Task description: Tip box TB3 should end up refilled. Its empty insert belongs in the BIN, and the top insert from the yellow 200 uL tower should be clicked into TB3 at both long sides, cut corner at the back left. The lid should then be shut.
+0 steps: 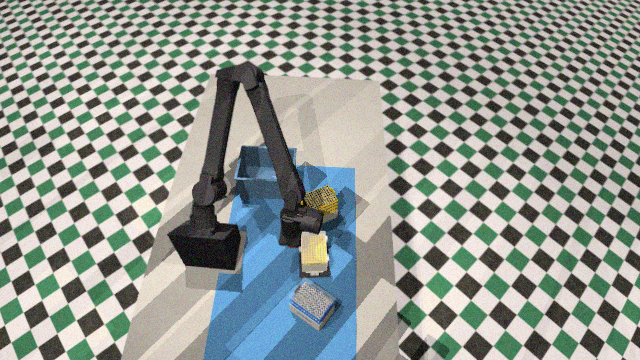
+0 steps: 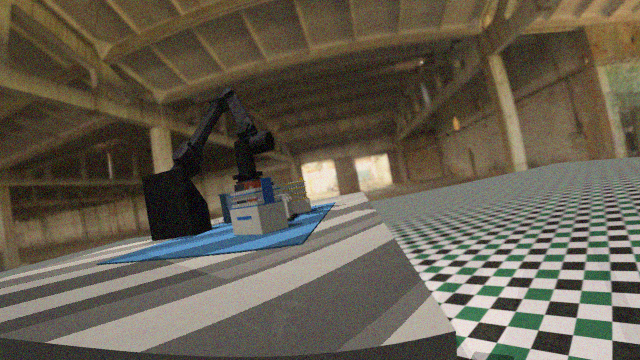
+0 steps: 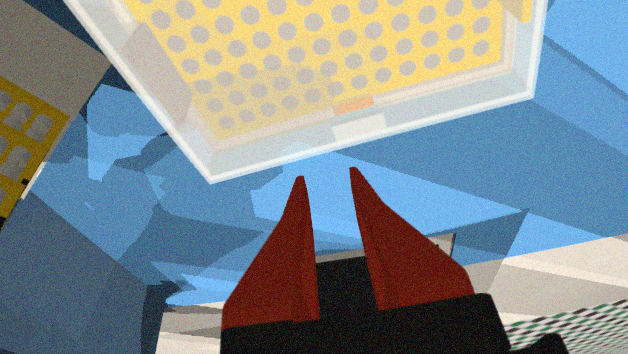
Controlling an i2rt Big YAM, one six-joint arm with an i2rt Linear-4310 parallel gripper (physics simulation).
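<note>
Tip box TB3 (image 1: pixel 313 253) (image 3: pixel 334 66) stands mid-mat with a yellow insert full of holes under a pale see-through lid. A small tab (image 3: pixel 357 125) sits at the middle of the lid's near edge. My gripper (image 3: pixel 327 180) (image 1: pixel 291 244) (image 2: pixel 247 184) hangs low just beside this box, its red fingers pointing down at the mat close to the tab. The fingers stand narrow with nothing between them. The yellow 200 uL tower (image 1: pixel 322 200) (image 3: pixel 17 132) (image 2: pixel 296 188) stands behind the box. The blue BIN (image 1: pixel 263 172) (image 3: pixel 56 272) stands further back.
A second tip box (image 1: pixel 312 304) (image 2: pixel 258 217) with a blue band and grey tips stands near the front of the blue mat (image 1: pixel 259 277). The arm's black base (image 1: pixel 208 248) sits to the left of the mat. The grey table (image 1: pixel 340 116) ends close on the right.
</note>
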